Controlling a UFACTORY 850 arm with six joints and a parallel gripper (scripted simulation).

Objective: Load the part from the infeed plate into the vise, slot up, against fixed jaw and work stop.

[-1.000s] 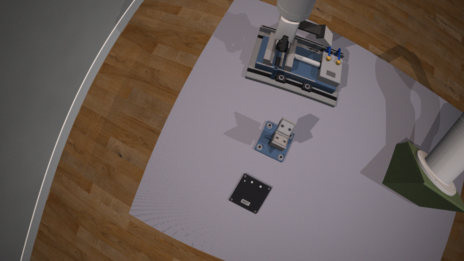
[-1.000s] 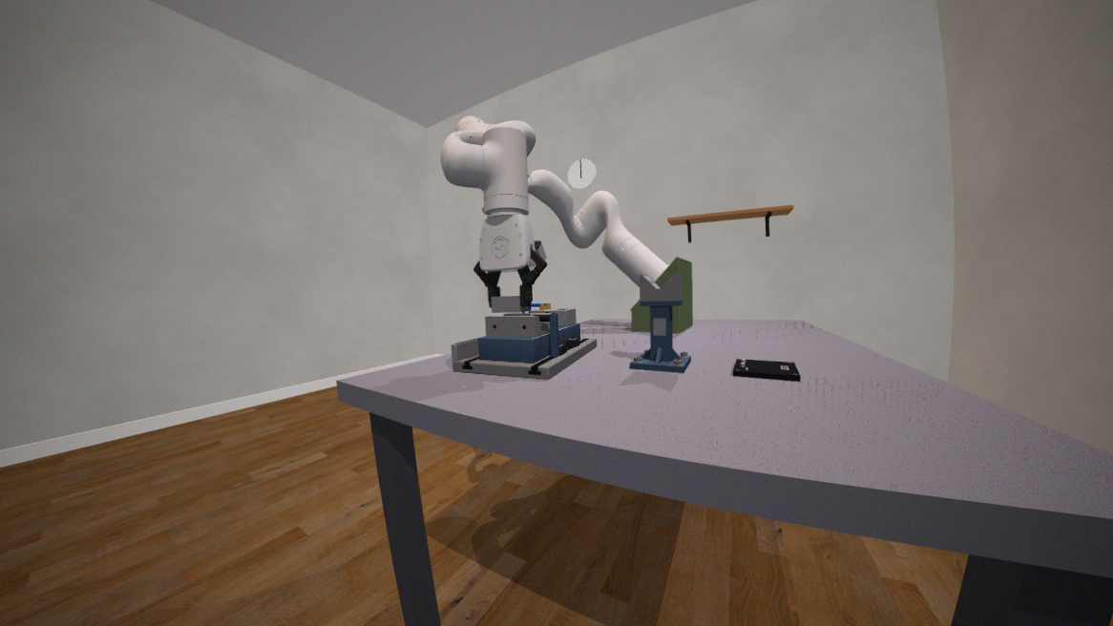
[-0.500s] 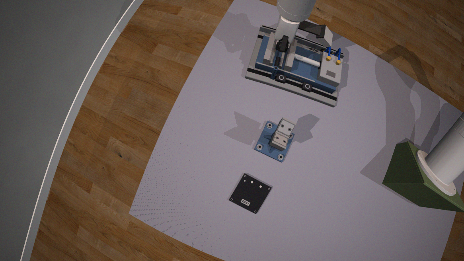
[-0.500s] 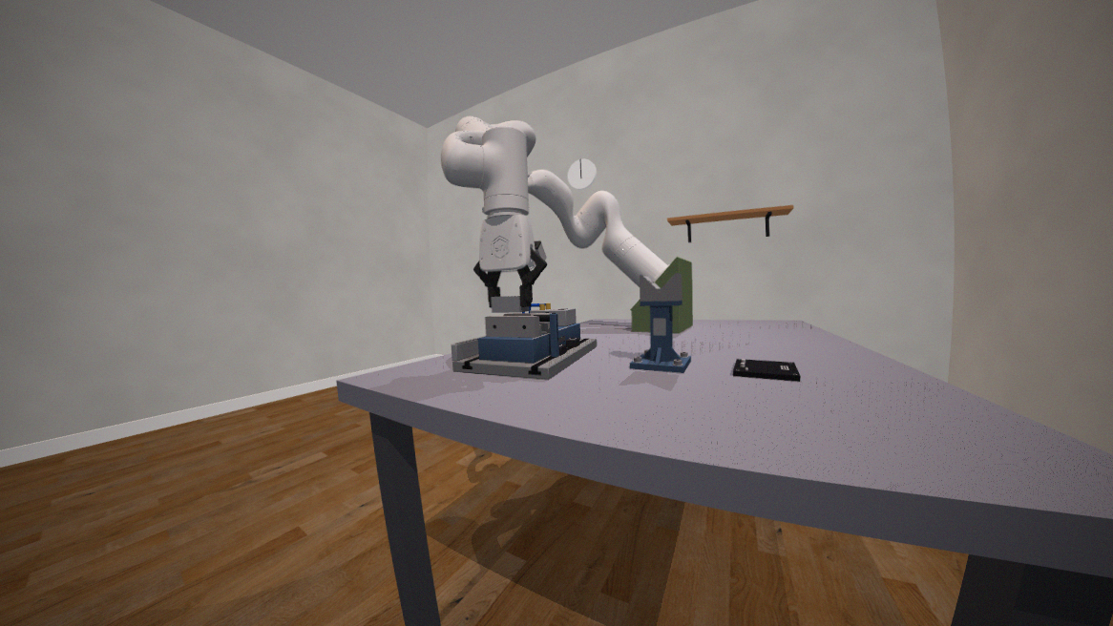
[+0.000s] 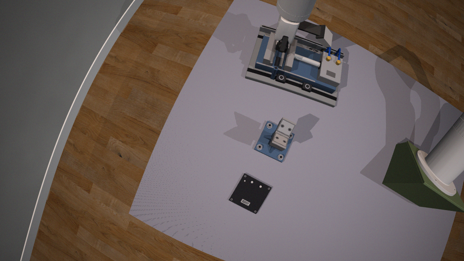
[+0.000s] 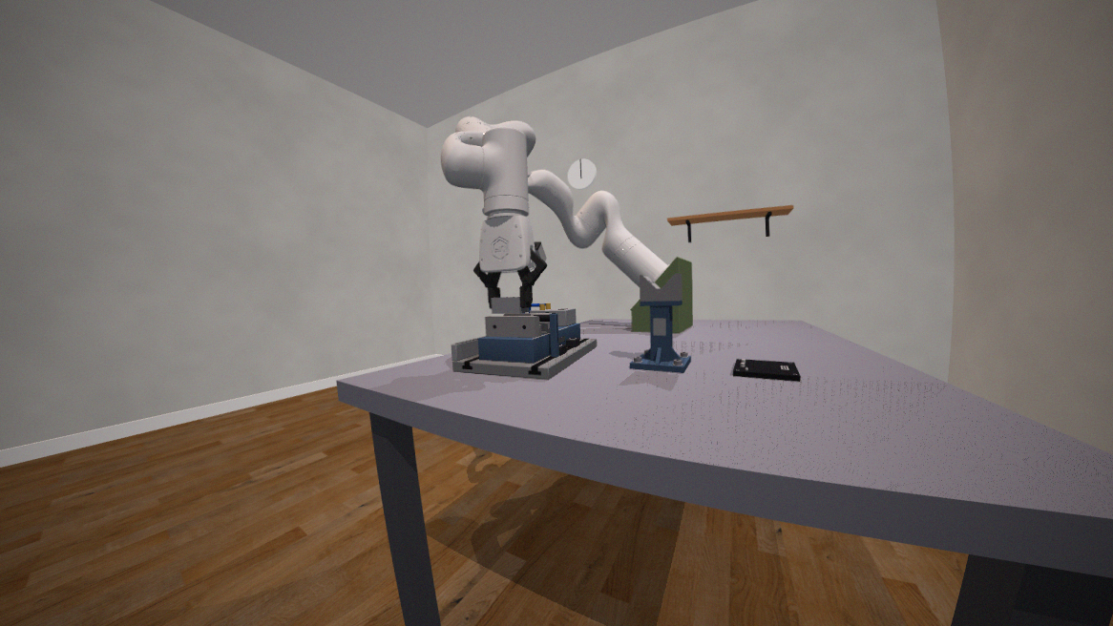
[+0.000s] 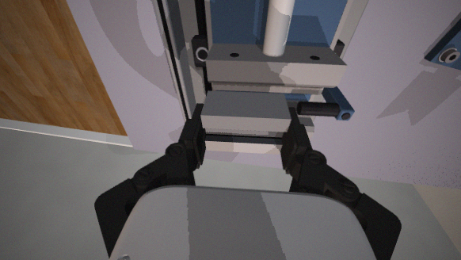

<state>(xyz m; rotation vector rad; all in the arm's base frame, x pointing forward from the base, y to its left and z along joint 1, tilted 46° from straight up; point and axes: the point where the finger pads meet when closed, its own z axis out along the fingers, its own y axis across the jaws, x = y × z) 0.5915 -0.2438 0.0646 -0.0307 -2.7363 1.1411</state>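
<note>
My hand is 30 mm short of the fixed jaw, 20 mm to the right of it and 50 mm above it. From my hand the other things lie so: moving jaw (30 mm behind, 20 mm to the left, 50 mm below); then work stop (70 mm to the left, 40 mm below); then part (right at my hand).
</note>
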